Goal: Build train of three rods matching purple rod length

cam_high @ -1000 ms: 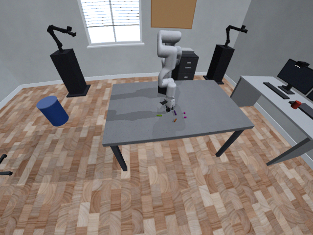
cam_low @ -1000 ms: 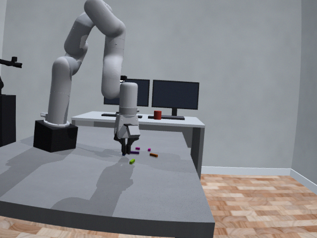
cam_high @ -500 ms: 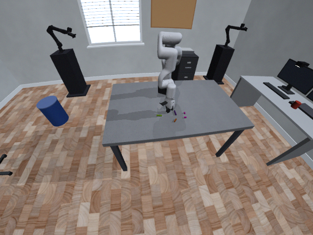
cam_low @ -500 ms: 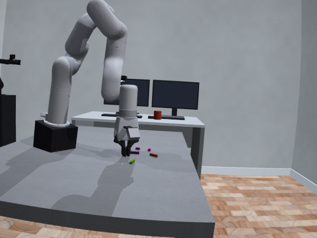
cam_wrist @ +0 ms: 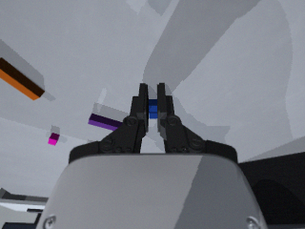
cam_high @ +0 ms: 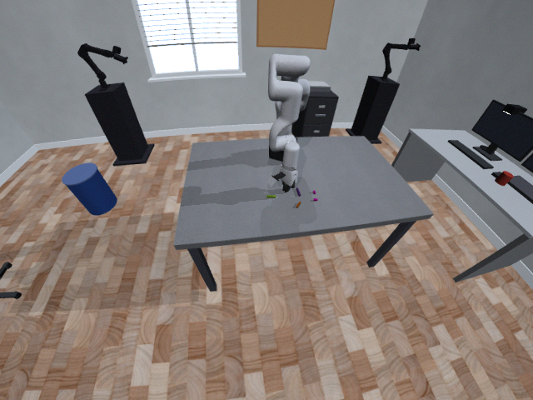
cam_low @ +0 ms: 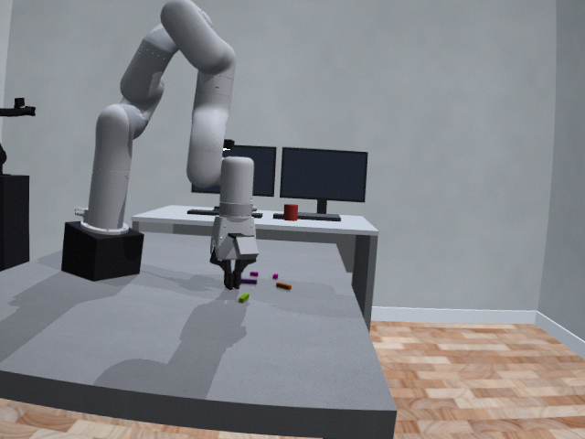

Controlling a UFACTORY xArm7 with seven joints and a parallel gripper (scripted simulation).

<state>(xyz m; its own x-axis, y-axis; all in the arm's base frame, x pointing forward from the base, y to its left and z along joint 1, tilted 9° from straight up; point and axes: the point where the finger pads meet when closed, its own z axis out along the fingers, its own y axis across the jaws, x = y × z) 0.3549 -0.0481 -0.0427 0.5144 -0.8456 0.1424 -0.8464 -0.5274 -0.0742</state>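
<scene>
My hand is 120 mm short of the orange rod, 50 mm to the right of it and 20 mm above it. From my hand the other things lie so: purple rod: 70 mm to the left, 20 mm below, 20 mm ahead; then lime rod: 90 mm to the right, 40 mm ahead, 20 mm below.
</scene>
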